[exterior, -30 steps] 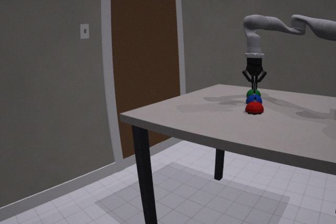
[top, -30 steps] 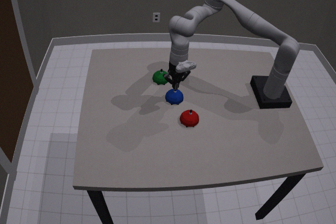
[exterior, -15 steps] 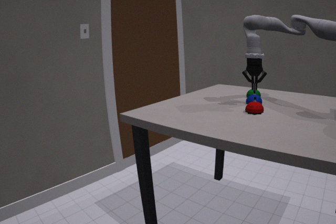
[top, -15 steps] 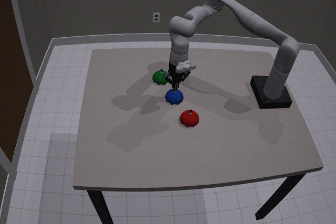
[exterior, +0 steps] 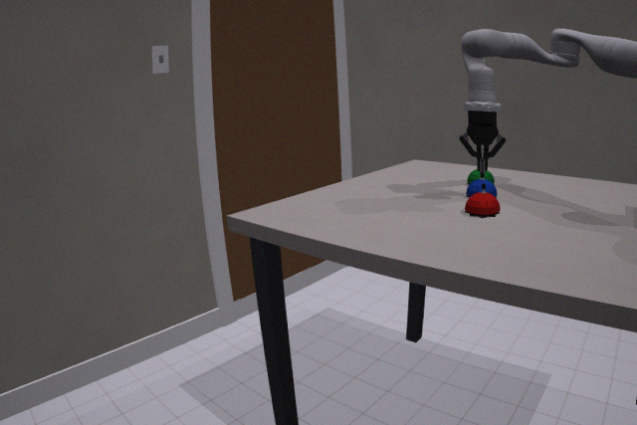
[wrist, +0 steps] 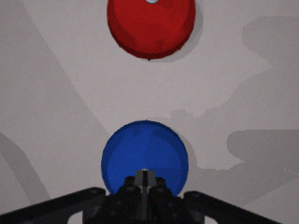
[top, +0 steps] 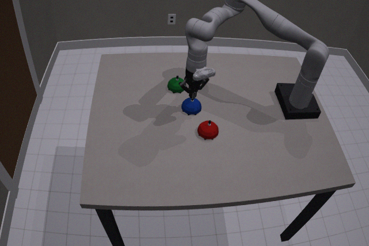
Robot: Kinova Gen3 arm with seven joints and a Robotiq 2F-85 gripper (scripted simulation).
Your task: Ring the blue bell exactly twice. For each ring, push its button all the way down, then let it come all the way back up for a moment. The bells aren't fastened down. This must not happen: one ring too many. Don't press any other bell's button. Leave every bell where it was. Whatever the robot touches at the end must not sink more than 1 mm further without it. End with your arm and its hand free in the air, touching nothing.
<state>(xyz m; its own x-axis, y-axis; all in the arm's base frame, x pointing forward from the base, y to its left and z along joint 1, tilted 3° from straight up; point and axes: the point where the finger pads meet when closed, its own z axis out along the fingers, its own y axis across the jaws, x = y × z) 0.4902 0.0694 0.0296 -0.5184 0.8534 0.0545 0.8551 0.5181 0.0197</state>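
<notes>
Now: the blue bell 4 cm below my hand. The rest, counted from my hand: red bell (8 cm behind, 12 cm to the left, 4 cm below); then green bell (7 cm ahead, 12 cm to the right, 4 cm below).
</notes>
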